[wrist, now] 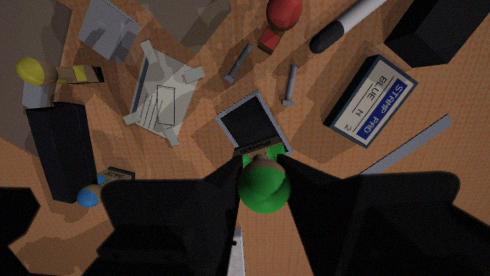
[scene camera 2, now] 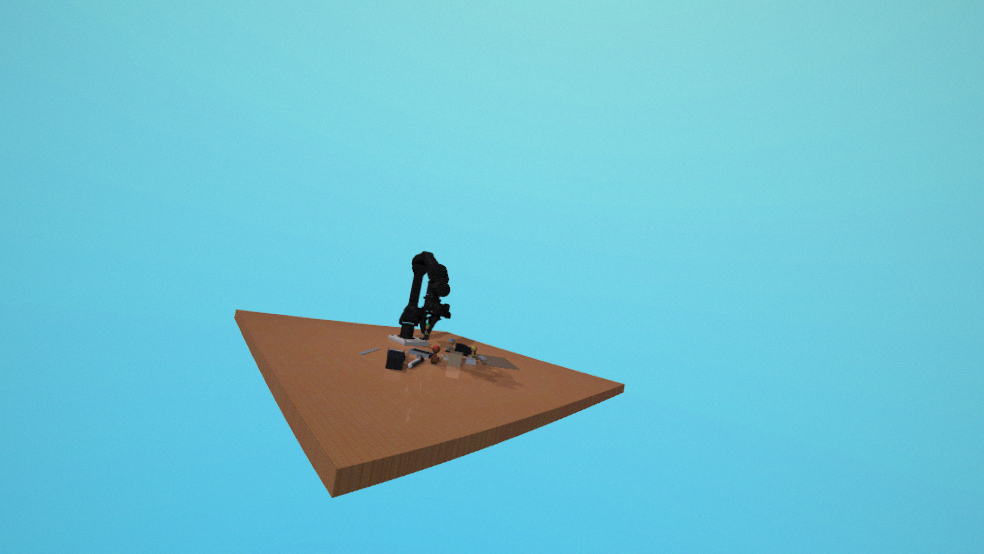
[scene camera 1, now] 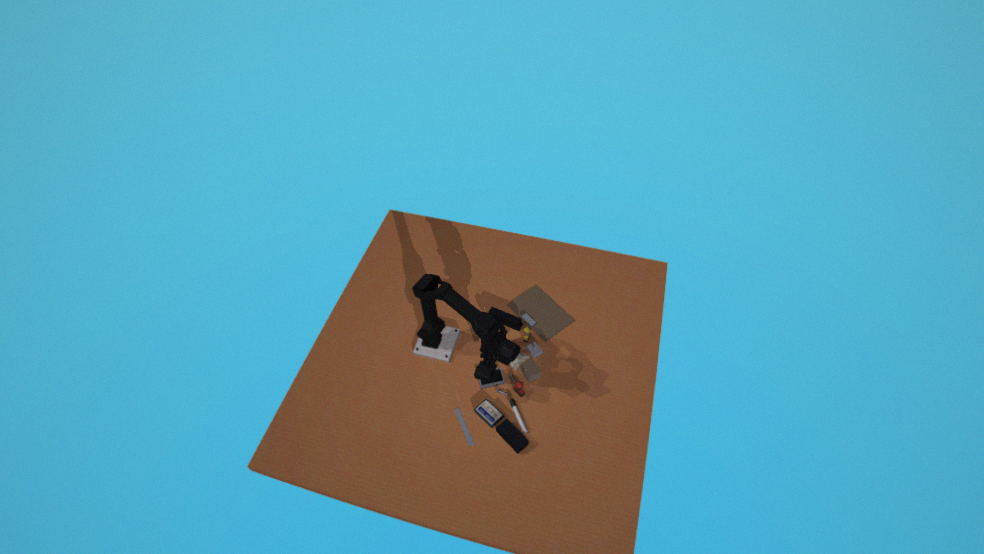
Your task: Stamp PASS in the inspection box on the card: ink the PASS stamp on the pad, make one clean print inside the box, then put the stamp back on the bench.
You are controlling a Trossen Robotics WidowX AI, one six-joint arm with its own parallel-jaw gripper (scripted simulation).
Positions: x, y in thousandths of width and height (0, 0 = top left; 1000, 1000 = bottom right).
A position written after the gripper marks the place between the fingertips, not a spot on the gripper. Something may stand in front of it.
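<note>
Scene camera 2 shows the gripper (scene camera 2: 432, 602). In scene camera 1 a brown mat (scene camera 1: 553, 571) is visible, while scene camera 1 does not show the green stamp, hidden by the gripper. The wrist view has the gripper (wrist: 530, 582) together with the green stamp (wrist: 540, 676), a yellow stamp (wrist: 70, 259), a boxed stamp pad (wrist: 774, 321) and a grey ruler (wrist: 864, 498).
</note>
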